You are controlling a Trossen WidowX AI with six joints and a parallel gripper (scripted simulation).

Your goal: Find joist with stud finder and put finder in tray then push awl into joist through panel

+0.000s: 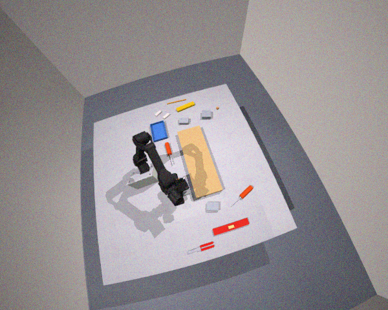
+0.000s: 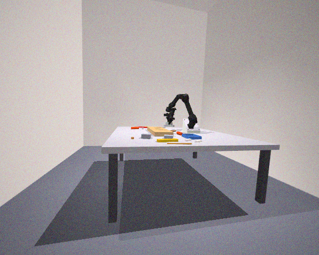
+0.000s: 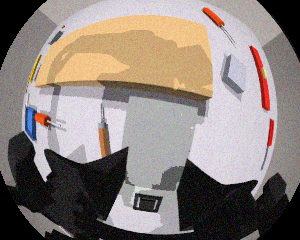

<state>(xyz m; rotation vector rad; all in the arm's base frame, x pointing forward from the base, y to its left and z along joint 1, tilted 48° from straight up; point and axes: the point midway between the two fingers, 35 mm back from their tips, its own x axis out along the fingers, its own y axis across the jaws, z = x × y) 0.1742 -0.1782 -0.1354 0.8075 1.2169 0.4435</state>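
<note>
Now: gripper tip 4 cm past the green light and 3 cm below it. Round my gripper tip: red level (20 cm ahead, 33 cm to the right, 6 cm below); grey stud finder (2 cm behind, 2 cm above); awl (1 cm ahead, 9 cm to the left, 7 cm below).
</note>
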